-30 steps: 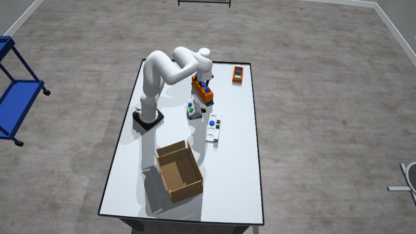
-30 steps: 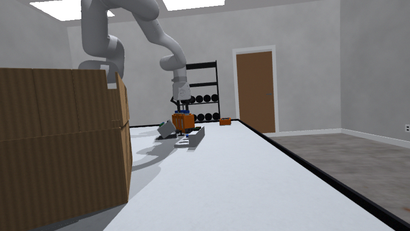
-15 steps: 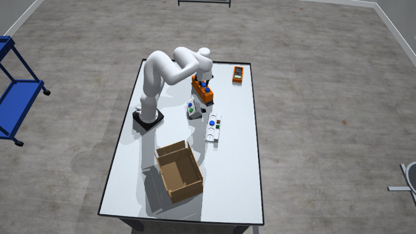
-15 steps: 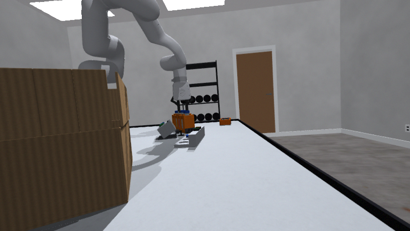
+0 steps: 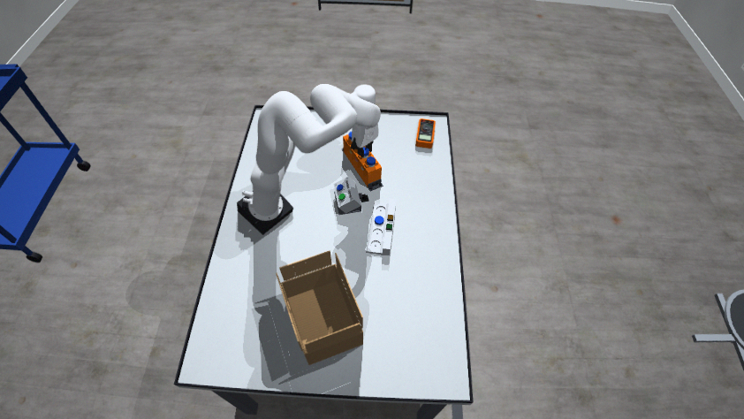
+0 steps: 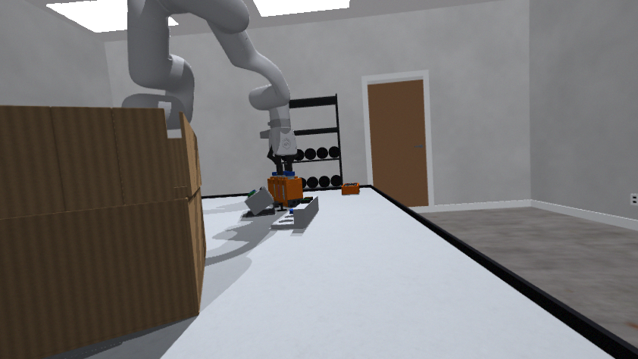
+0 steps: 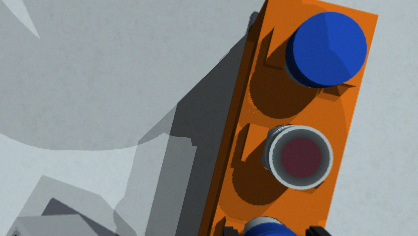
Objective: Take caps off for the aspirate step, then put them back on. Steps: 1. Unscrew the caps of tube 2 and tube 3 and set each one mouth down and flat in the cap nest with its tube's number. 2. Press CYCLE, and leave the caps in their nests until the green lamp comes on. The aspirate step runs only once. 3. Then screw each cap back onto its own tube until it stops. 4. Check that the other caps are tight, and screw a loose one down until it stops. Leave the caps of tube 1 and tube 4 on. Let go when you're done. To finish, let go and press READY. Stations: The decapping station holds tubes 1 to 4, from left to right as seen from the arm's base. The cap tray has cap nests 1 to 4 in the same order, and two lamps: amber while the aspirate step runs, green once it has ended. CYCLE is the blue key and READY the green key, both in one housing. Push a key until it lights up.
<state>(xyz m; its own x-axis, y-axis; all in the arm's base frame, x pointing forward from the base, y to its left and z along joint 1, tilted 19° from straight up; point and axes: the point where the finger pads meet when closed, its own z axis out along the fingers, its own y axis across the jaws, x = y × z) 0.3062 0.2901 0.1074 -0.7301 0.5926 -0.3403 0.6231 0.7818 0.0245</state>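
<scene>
Now: hand 9 cm short of the blue cap, 25 cm to the left of it and 12 cm above it. From my hand the other things lie so: green key 6 cm behind, 19 cm to the right, 6 cm below; then blue key 8 cm behind, 15 cm to the right, 6 cm below; then grey key housing 5 cm behind, 17 cm to the right, 8 cm below.
</scene>
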